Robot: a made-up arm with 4 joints.
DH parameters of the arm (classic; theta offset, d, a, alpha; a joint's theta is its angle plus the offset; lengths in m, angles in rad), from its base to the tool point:
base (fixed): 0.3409 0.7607 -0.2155 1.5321
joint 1: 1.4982 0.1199 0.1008 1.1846
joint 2: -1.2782 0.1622 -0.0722 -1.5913
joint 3: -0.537 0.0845 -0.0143 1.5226
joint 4: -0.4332 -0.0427 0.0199 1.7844
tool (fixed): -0.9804 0.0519 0 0
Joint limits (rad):
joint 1: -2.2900..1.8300
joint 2: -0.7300..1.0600
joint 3: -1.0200..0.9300
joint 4: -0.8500..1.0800
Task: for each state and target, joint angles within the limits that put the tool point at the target. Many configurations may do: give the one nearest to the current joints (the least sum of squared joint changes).
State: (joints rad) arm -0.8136 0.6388 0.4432 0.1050
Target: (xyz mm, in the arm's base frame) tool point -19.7 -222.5 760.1
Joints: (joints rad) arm -0.6309 0.9721 -0.1267 0.3751
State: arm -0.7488 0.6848 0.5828 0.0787
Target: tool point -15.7 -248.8 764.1
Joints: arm -0.8531 0.2369 0.4369 0.3052
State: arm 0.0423 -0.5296 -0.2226 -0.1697
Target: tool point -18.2 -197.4 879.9
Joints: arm -0.1771 -0.7300 -0.5767 -0.1222
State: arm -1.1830 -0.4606 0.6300 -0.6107
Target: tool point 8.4 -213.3 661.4
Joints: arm -1.7917 -0.7300 -0.2038 -0.8436
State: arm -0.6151 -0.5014 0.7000 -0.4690
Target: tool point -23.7 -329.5 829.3
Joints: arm -0.2304 0.1784 0.8222 -0.8500
